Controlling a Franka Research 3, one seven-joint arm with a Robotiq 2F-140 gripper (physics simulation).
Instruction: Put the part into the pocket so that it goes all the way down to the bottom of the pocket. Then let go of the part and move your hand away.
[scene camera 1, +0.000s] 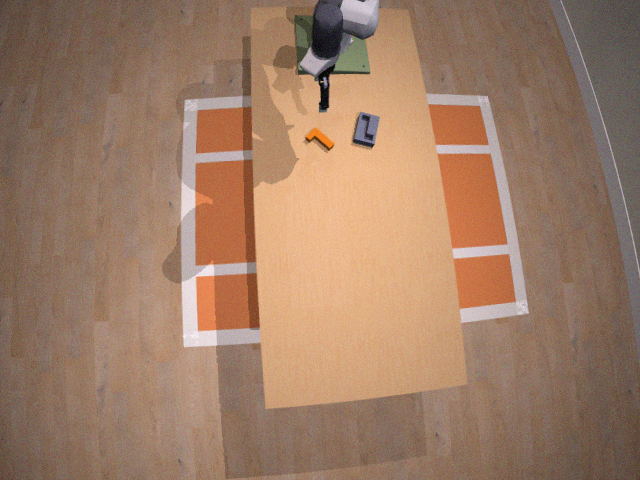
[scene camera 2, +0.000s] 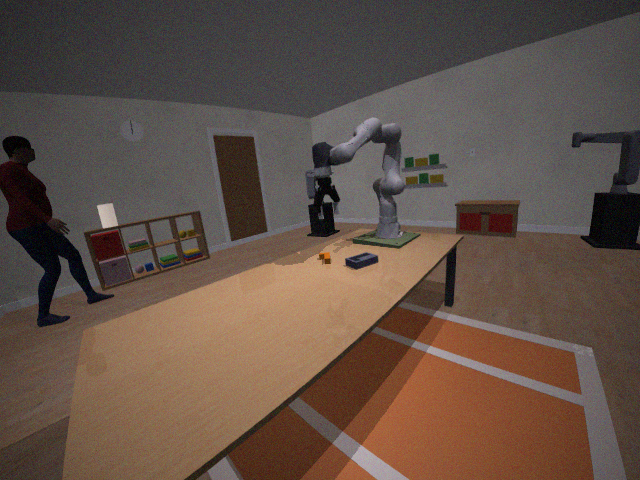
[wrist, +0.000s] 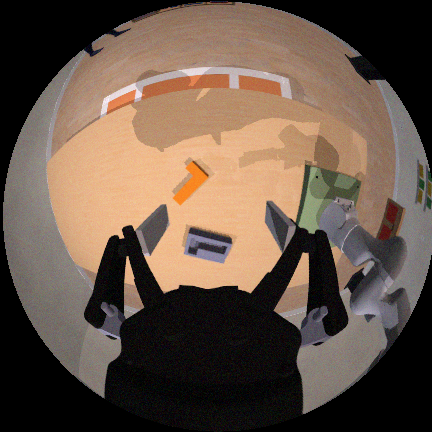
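The part is an orange L-shaped piece (scene camera 1: 323, 139) (scene camera 2: 327, 255) (wrist: 192, 186), lying flat on the table (scene camera 1: 356, 258) (scene camera 2: 232, 335). The pocket is an L-shaped recess in a blue-grey rectangular block (scene camera 1: 359, 129) (scene camera 2: 361, 260) (wrist: 212, 256); its dark floor shows in the wrist view. The block lies to the right of the part in the first scene view, apart from it. My gripper (scene camera 1: 323, 109) (scene camera 2: 328, 212) (wrist: 215, 212) is open and empty, pointing down high above the table, on the robot-base side of the part. In the wrist view the part lies beyond the fingertips.
The arm stands on a green base plate (scene camera 1: 356, 63) (scene camera 2: 408, 239) (wrist: 309, 212) at the table's far end. In the second scene view a person (scene camera 2: 28, 206) stands at the left, near a low shelf unit (scene camera 2: 93, 258). The arm's shadow falls across the table left of the part in the first scene view.
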